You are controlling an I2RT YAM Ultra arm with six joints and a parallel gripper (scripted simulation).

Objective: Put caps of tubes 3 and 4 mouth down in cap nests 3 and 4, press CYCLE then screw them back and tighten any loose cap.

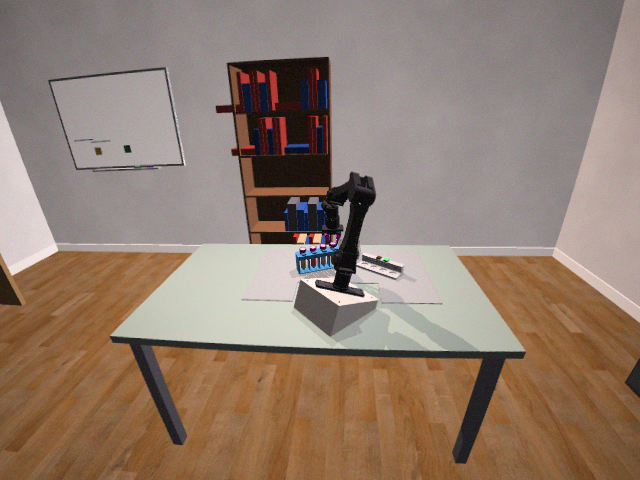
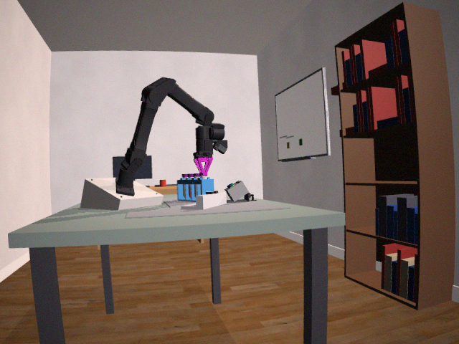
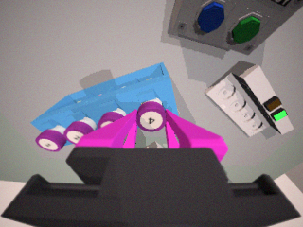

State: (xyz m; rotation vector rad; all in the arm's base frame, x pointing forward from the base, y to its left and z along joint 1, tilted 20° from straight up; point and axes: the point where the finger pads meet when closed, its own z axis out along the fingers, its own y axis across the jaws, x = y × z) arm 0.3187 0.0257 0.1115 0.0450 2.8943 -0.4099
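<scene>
My hand is right at the purple cap. From my hand the other things lie so: grey key desk (10 cm ahead, 9 cm to the right, 7 cm below); then blue cycle key (9 cm ahead, 7 cm to the right, 5 cm below); then green ready key (11 cm to the right, 8 cm ahead, 5 cm below).
</scene>
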